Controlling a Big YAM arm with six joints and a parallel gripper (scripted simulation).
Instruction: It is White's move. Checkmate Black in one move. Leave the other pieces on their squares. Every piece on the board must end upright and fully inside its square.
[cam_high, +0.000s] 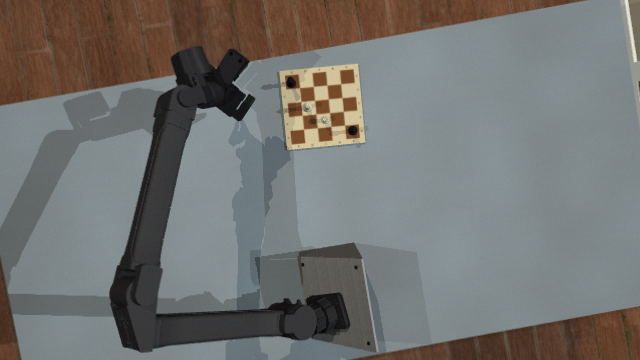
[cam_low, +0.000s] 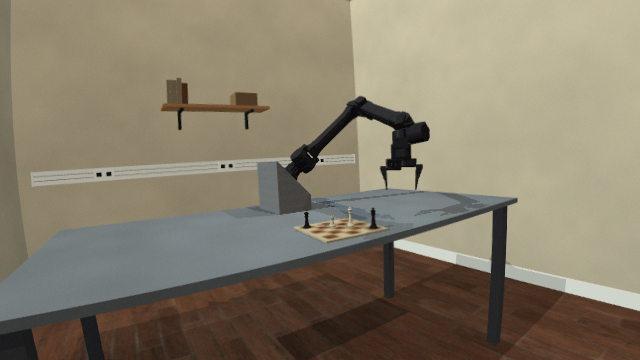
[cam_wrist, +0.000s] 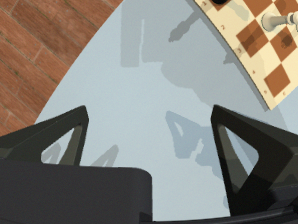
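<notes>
My gripper is now 12 cm past the short white piece, 21 cm to the left of it and 10 cm above it. From my hand the other things lie so: black chess piece 15 cm to the right, 8 cm below; small chessboard 9 cm behind, 21 cm to the right, 11 cm below; tall white piece 8 cm behind, 17 cm to the right, 8 cm below.
</notes>
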